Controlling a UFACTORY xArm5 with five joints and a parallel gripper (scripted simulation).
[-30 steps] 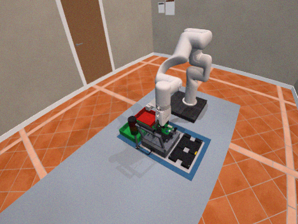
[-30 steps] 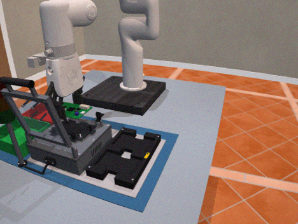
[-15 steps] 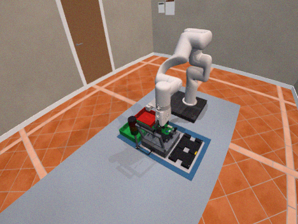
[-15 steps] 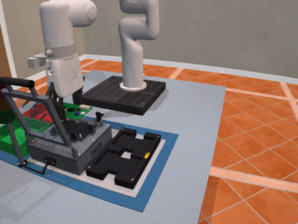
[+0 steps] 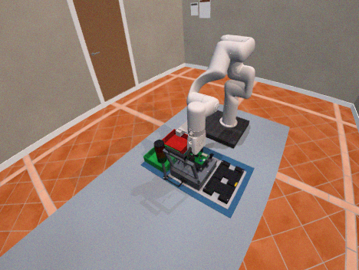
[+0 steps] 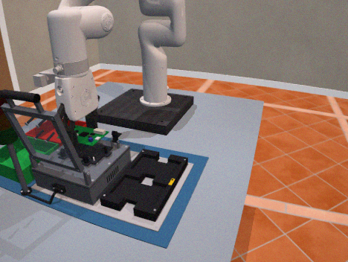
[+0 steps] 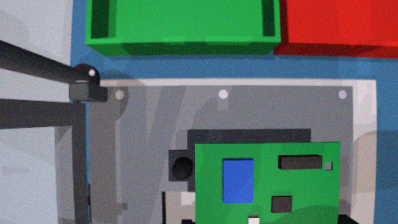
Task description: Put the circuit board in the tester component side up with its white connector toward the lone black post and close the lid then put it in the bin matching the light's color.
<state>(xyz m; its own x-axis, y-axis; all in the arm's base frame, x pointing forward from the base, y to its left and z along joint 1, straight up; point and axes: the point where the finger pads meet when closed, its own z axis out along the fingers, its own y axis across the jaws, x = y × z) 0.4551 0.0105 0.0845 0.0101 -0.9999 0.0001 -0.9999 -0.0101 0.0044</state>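
The black catch lies 60 mm behind my hand, 60 mm to the left of it and 30 mm below it. Round my hand: green circuit board (right at my hand); green bin (50 mm ahead, 200 mm to the right, 100 mm below); clear lid (130 mm ahead, 70 mm above).
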